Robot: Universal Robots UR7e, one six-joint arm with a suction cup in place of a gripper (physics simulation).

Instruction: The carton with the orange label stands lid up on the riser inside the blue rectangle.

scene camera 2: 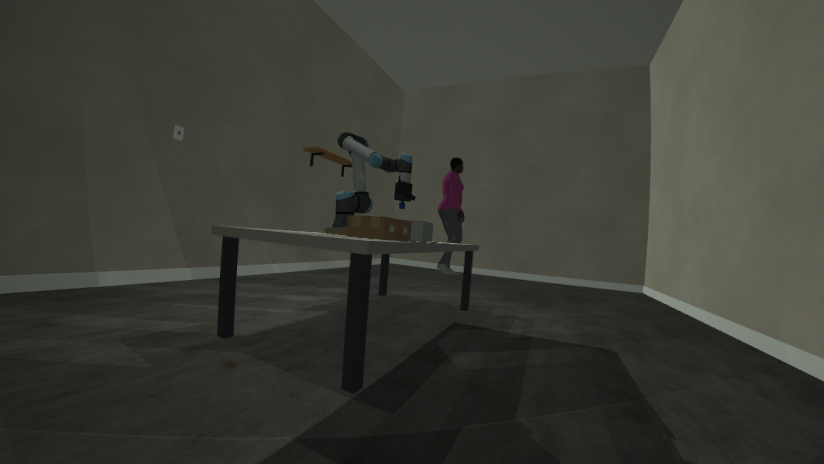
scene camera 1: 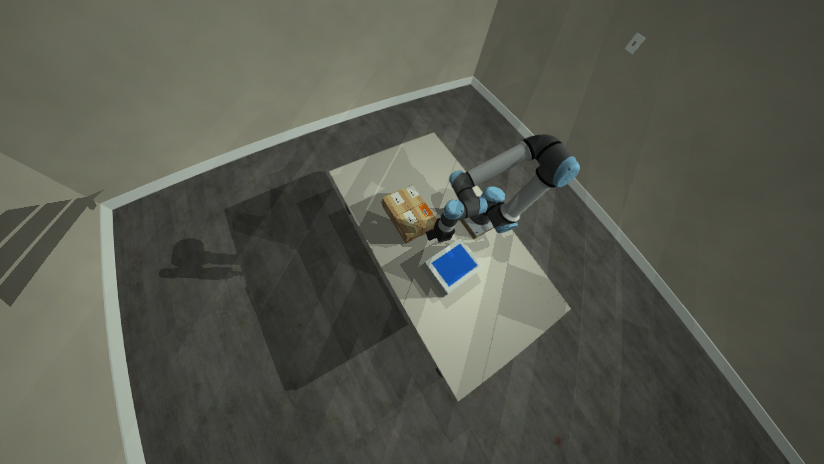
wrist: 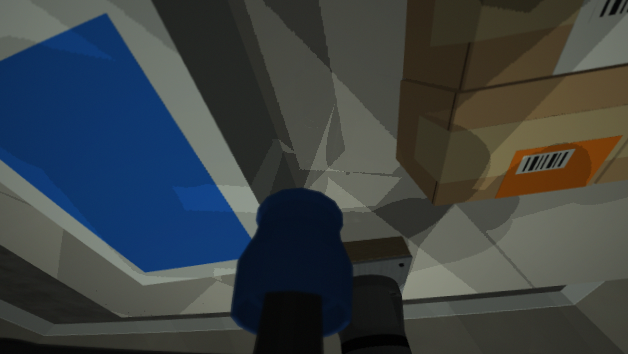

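Pixels of known places: hand, its tool point: [scene camera 2: 401, 208] [wrist: 299, 223]; arm's base, origin of its link: [scene camera 2: 344, 228] [scene camera 1: 479, 214] [wrist: 362, 292].
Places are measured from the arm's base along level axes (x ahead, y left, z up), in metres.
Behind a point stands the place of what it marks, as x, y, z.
Note:
The carton with the orange label [scene camera 1: 427, 219] @[0.350, -0.059, 0.061] [wrist: 500, 135] @[0.366, -0.057, 0.060] stands in a tight block with other cartons on the table. Its orange label faces up. My gripper, a blue suction cup [scene camera 2: 401, 205] [wrist: 300, 205] on a black tool, is open and bears no carton. It hangs above the height of the cartons, near the corner of the block on the side of the riser; in scene camera 1 the tool hides the cup. The white riser [scene camera 1: 437, 278] @[0.451, 0.271, 0.077] [scene camera 2: 423, 231] @[0.473, 0.178, 0.017] [wrist: 182, 100] @[0.403, 0.164, 0.078] stands apart from the cartons. The blue rectangle [scene camera 1: 454, 265] @[0.337, 0.244, 0.078] [wrist: 125, 150] @[0.373, 0.219, 0.078] shows on its top, with no carton on it.
Cartons with white labels [scene camera 1: 399, 206] [wrist: 520, 20] adjoin the orange-labelled one. The arm's base plate [scene camera 1: 478, 229] @[0.066, 0.091, 0.007] [wrist: 377, 250] @[0.120, -0.020, -0.016] is on the light table [scene camera 1: 484, 345] @[0.342, 0.676, -0.042] [scene camera 2: 299, 237] @[0.496, -0.698, -0.054]. A wall shelf [scene camera 2: 324, 154] is behind the arm. A person in pink [scene camera 2: 452, 193] is beyond the table.

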